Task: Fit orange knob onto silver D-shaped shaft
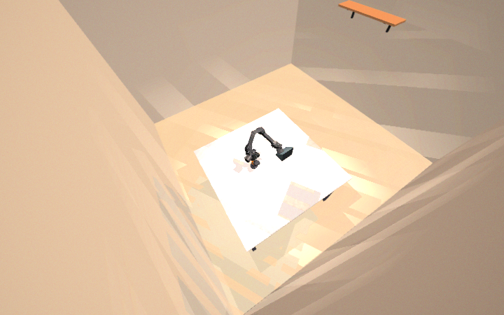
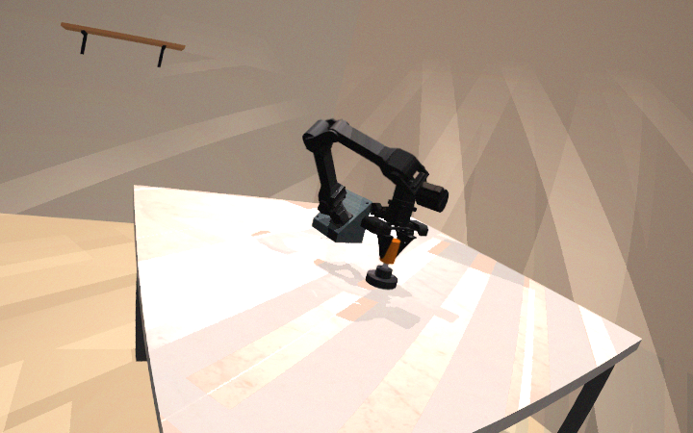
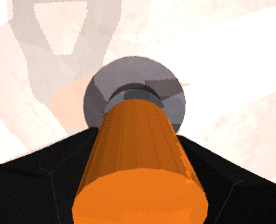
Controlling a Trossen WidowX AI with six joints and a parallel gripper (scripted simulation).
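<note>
Right now the orange knob is 30 mm above my gripper tip. The rest, counted from my gripper tip: round pedestal: 40 mm below.
</note>
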